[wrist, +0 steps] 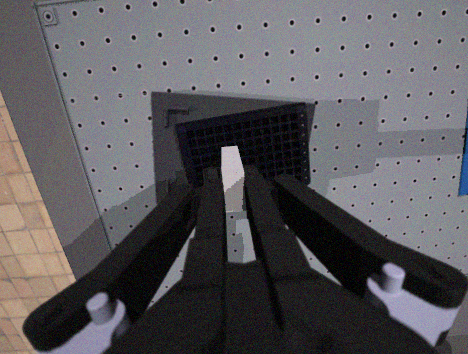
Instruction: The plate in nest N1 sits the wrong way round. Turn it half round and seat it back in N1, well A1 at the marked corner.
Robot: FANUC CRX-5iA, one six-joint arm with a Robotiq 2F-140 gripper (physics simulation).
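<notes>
The dark well plate (272, 131) lies in the upper middle of the wrist view, skewed on the dark grey nest (163, 150). Its edges are not in line with the nest's edges. A small corner bracket of the nest shows beyond the plate's upper left corner. My gripper (230, 161) is shut with nothing between its fingers. The pale fingertips are together and overlap the middle of the plate in the view; whether they touch it I cannot tell. The fingers hide the plate's lower part and the lower side of the nest. No A1 label shows.
A light grey perforated board (280, 40) surrounds the nest, with a corner screw (48, 16) at the upper left. A darker grey border (55, 145) runs along its left edge, with tan tiled floor (25, 210) beyond. Part of a blue object (464, 165) shows at the right edge.
</notes>
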